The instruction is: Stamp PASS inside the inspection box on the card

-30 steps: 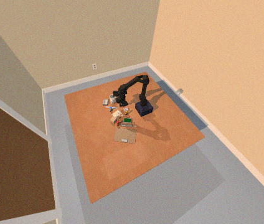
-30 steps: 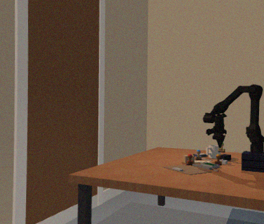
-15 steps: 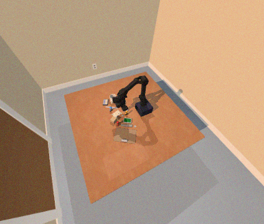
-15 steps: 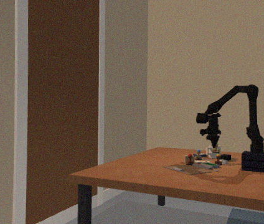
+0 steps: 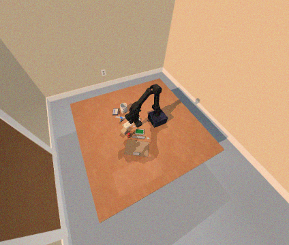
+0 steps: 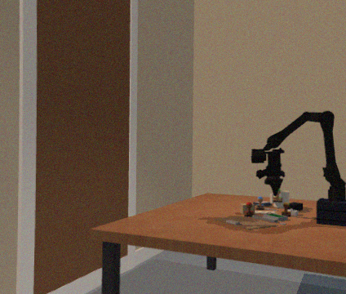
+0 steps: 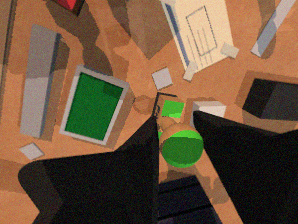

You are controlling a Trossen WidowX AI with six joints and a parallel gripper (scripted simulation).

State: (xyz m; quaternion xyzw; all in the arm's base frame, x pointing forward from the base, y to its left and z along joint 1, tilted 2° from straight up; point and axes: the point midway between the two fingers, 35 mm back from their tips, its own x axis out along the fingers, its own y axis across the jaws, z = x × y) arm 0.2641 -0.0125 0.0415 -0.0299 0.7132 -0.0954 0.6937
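Now: gripper tip 9 cm above the green ink pad and 8 cm to the right of it. From my gripper tip the other things lie so: orange-knobbed stamp: 8 cm below, 5 cm behind, 1 cm to the right; green-knobbed stamp: 1 cm below, 1 cm behind; white block: 8 cm below, 7 cm to the right, 7 cm behind.
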